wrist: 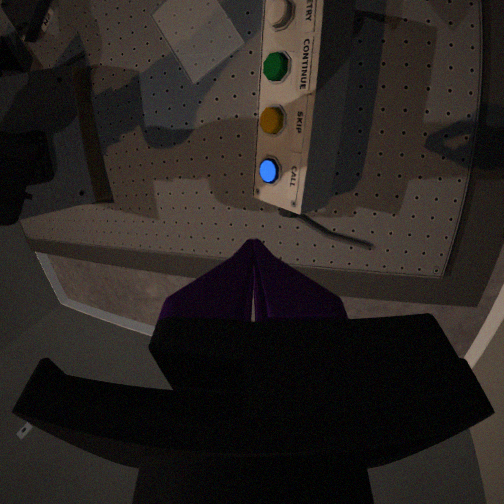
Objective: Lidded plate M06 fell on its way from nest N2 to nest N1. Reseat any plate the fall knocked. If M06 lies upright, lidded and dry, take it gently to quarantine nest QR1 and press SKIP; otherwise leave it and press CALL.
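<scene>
My gripper [253, 245] has dark purple fingers closed together with only a thin slit between them, and nothing is held. It points at the near end of a beige button box [285, 107]. The box carries a row of buttons: a blue one [268, 171] labelled CALL nearest the fingertips, an amber one [272, 120] labelled SKIP, a green one [275, 66] labelled CONTINUE and a pale one [279, 11] at the top edge. The fingertips are a short way below the CALL button, apart from it. Plate M06 and the nests are not in view.
The box stands on a perforated board [210, 210] with a raised front edge. A dark cable [330, 231] runs out from the box's near end. A pale square piece [198, 36] lies at the upper left. Dark shapes sit at the far left [22, 150] and right [460, 142].
</scene>
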